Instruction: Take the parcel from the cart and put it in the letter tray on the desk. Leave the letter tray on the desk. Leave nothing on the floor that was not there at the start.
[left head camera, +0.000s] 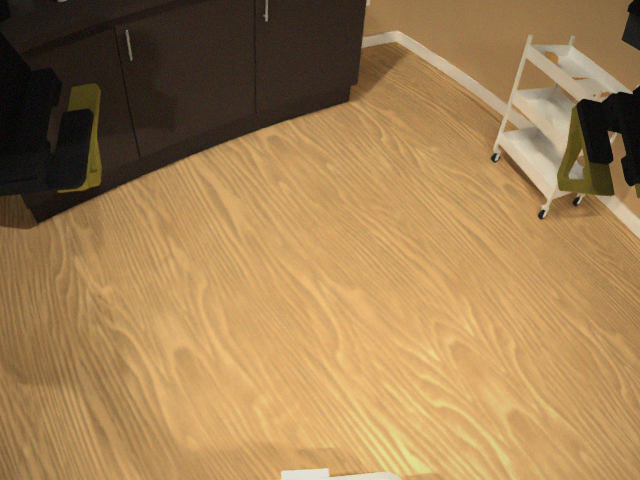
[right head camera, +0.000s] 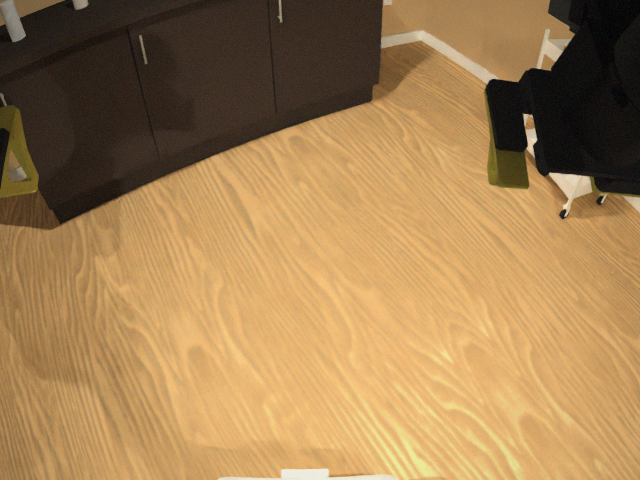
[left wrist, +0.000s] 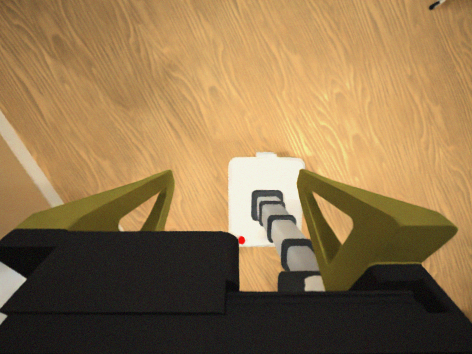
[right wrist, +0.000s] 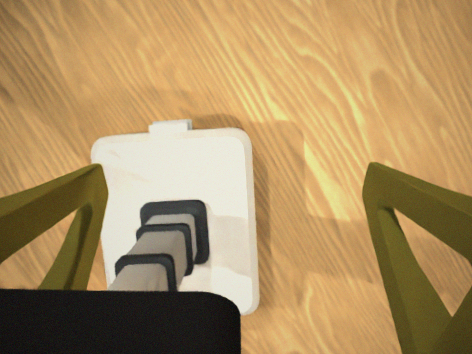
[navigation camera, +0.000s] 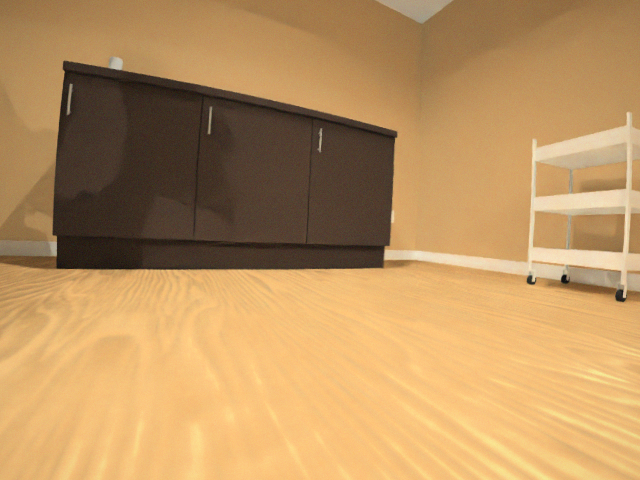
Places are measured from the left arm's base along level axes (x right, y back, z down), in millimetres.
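Pixels of known places: left gripper, fingertip midpoint: (left head camera: 45, 182) (left wrist: 235, 176); right gripper, fingertip midpoint: (left head camera: 600, 187) (right head camera: 544, 180) (right wrist: 235, 177).
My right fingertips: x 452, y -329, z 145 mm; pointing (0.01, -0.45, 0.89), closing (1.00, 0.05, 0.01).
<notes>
Ahead of a thing's pixels: the offset from my right fingertips to its top centre. "pt": to the spot under its first point.
The white three-tier cart (left head camera: 555, 71) (right head camera: 555, 49) (navigation camera: 578, 146) stands on black casters near the wall at the right. My right arm covers part of it in both head camera views. No parcel can be made out on its shelves. The desk and letter tray do not show. My left gripper (left wrist: 235, 176) is open and empty, high above the floor; in the head views it is at the left edge. My right gripper (right wrist: 235, 177) (right head camera: 560, 186) is open and empty, high above the floor, and overlaps the cart in the head views.
A long dark brown cabinet @(pt dx -594, dy -1532, dz +798 mm) (left head camera: 196, 77) (right head camera: 211, 77) (navigation camera: 248, 170) stands at the left and ahead, along the wall. A white cylinder @(pt dx -1368, dy -1360, dz +273 mm) (right head camera: 12, 23) stands on its top. My white base (left wrist: 242, 175) (right wrist: 175, 170) shows below in the wrist views. Walls with a white baseboard (navigation camera: 454, 259) meet between cabinet and cart.
</notes>
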